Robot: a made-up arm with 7 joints. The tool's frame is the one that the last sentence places. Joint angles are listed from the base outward.
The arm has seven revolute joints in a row. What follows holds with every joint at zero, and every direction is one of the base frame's.
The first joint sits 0.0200 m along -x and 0.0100 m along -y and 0.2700 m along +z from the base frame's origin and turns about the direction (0, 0.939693, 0.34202), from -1.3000 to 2.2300 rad.
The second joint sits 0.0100 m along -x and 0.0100 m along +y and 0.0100 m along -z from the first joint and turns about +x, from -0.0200 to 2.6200 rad.
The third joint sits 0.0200 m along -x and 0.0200 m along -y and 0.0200 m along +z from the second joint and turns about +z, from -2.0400 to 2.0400 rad.
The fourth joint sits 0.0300 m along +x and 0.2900 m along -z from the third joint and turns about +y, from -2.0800 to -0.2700 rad.
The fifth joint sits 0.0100 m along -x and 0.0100 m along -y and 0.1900 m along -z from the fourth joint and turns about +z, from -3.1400 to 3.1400 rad.
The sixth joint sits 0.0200 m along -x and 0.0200 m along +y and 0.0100 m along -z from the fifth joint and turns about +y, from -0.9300 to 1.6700 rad.
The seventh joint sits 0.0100 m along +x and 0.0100 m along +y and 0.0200 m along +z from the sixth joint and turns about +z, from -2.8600 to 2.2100 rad.
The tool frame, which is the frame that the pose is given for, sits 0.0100 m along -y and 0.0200 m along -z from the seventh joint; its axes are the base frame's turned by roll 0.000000, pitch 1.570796 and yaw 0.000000 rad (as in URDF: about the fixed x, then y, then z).
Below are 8 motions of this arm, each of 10 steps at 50 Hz.
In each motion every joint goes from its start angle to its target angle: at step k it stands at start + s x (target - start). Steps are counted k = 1, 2, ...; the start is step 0. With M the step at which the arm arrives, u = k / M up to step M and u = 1 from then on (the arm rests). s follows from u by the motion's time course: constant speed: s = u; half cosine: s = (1 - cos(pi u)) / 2; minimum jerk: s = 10 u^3 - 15 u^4 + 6 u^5.
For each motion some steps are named. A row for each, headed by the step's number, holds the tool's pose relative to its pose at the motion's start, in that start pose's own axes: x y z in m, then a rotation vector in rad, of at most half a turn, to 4 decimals.
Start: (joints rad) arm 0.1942 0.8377 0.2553 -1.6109 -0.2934 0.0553 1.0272
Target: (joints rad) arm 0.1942 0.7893 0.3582 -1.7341 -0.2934 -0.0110 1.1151
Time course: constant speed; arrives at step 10
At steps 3, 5, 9, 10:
3: -0.0022 -0.0018 0.0075 -0.0403 -0.0553 -0.0167
5: -0.0039 -0.0029 0.0124 -0.0660 -0.0921 -0.0282
9: -0.0080 -0.0047 0.0222 -0.1146 -0.1653 -0.0521
10: -0.0091 -0.0051 0.0246 -0.1261 -0.1836 -0.0583

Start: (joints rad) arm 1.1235 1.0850 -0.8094 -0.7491 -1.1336 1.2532 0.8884
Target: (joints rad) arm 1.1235 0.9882 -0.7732 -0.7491 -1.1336 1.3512 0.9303
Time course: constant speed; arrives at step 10
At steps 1, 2, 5, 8, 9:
1: -0.0026 -0.0003 0.0027 -0.0115 0.0070 0.0003
2: -0.0053 -0.0006 0.0054 -0.0228 0.0140 0.0006
5: -0.0133 -0.0013 0.0135 -0.0565 0.0356 0.0012
8: -0.0213 -0.0017 0.0216 -0.0895 0.0577 0.0015
9: -0.0239 -0.0018 0.0242 -0.1003 0.0652 0.0016

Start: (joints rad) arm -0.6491 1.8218 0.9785 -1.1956 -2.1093 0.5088 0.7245
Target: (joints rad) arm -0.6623 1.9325 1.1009 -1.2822 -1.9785 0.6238 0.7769
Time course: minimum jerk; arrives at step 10
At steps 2, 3, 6, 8, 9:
2: 0.0033 0.0025 -0.0016 -0.0115 0.0142 0.0132
3: 0.0091 0.0072 -0.0046 -0.0326 0.0396 0.0373
6: 0.0357 0.0317 -0.0203 -0.1392 0.1602 0.1590
8: 0.0477 0.0448 -0.0285 -0.1940 0.2172 0.2213
9: 0.0499 0.0473 -0.0300 -0.2045 0.2278 0.2333

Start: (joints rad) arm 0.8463 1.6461 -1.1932 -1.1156 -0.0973 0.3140 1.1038
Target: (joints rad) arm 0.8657 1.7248 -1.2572 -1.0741 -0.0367 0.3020 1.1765
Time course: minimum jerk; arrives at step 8
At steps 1, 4, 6, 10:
1: -0.0001 0.0005 -0.0005 -0.0008 0.0017 0.0009
4: -0.0034 0.0152 -0.0139 -0.0264 0.0531 0.0295
6: -0.0068 0.0277 -0.0246 -0.0479 0.0938 0.0556
10: -0.0078 0.0310 -0.0274 -0.0535 0.1042 0.0628

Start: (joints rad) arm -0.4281 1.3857 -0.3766 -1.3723 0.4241 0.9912 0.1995
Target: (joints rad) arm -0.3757 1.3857 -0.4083 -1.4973 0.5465 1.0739 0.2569
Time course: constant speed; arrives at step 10
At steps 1, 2, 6, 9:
1: -0.0008 -0.0028 -0.0006 -0.0027 0.0055 -0.0151
2: -0.0016 -0.0055 -0.0012 -0.0053 0.0113 -0.0303
6: -0.0050 -0.0166 -0.0039 -0.0142 0.0369 -0.0914
9: -0.0078 -0.0249 -0.0063 -0.0193 0.0585 -0.1374

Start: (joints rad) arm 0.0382 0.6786 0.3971 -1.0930 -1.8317 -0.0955 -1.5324
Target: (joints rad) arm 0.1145 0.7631 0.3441 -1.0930 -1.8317 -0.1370 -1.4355
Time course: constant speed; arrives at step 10
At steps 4, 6, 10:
4: -0.0039 -0.0066 0.0067 0.0117 -0.0181 0.0275
6: -0.0059 -0.0099 0.0099 0.0175 -0.0280 0.0414
10: -0.0099 -0.0164 0.0162 0.0289 -0.0495 0.0694

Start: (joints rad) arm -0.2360 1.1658 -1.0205 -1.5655 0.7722 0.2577 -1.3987
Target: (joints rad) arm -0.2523 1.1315 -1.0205 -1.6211 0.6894 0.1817 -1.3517
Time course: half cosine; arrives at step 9
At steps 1, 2, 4, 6, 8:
1: 0.0003 0.0005 0.0005 0.0012 -0.0018 0.0043
2: 0.0011 0.0020 0.0018 0.0045 -0.0070 0.0165
4: 0.0037 0.0072 0.0064 0.0158 -0.0251 0.0585
6: 0.0064 0.0131 0.0117 0.0283 -0.0465 0.1063
8: 0.0081 0.0169 0.0152 0.0363 -0.0610 0.1376

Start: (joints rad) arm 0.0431 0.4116 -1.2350 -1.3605 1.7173 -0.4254 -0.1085
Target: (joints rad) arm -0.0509 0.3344 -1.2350 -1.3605 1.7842 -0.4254 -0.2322
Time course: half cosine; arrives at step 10
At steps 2, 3, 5, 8, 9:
2: 0.0034 -0.0029 0.0006 0.0071 -0.0013 -0.0088
3: 0.0073 -0.0063 0.0012 0.0154 -0.0028 -0.0191
5: 0.0173 -0.0155 0.0029 0.0374 -0.0065 -0.0463
8: 0.0304 -0.0288 0.0050 0.0681 -0.0114 -0.0837
9: 0.0326 -0.0312 0.0053 0.0736 -0.0122 -0.0903

